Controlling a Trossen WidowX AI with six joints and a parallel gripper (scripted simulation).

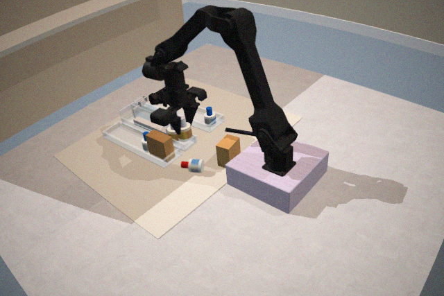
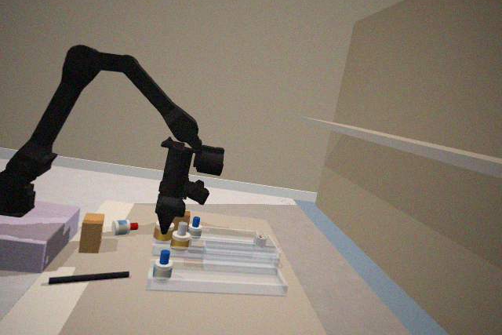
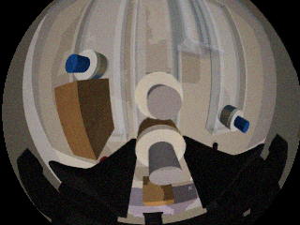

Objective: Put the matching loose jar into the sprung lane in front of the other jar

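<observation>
Now: gripper tip 8 cm to the right of the brown box, 2 cm short of it and 2 cm above it. Round my gripper tip: black rod: 15 cm to the right, 12 cm behind, 5 cm below; clear lane: 16 cm ahead, 4 cm below, 2 cm to the right.
</observation>
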